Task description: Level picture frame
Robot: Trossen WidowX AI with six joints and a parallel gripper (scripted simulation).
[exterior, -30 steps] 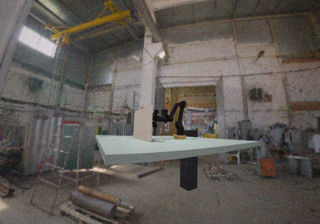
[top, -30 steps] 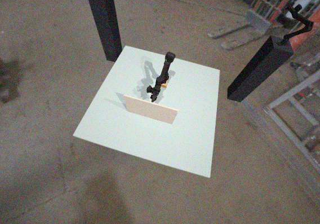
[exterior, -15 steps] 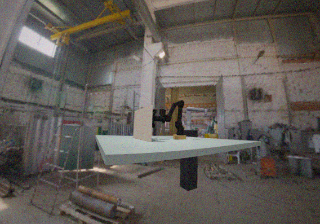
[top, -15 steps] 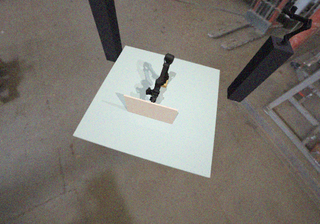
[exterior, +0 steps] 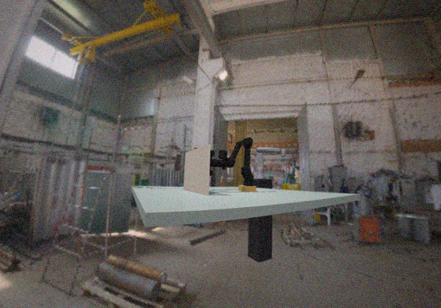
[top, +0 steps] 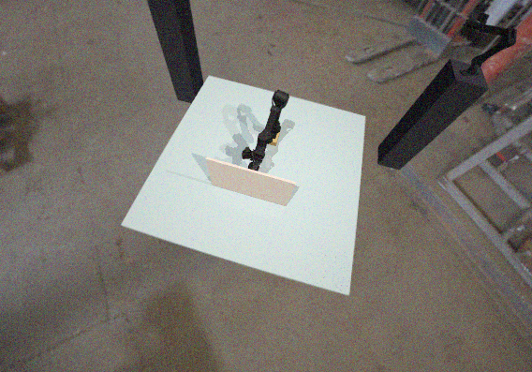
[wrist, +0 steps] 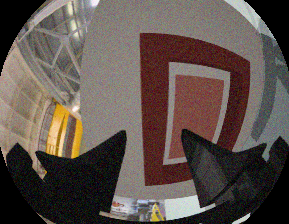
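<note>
Now: gripper tip 10 mm short of the picture frame, 10 mm to the left of it and 50 mm above it. The rest, counted from my gripper tip: wall panel (20 mm ahead, 60 mm below).
</note>
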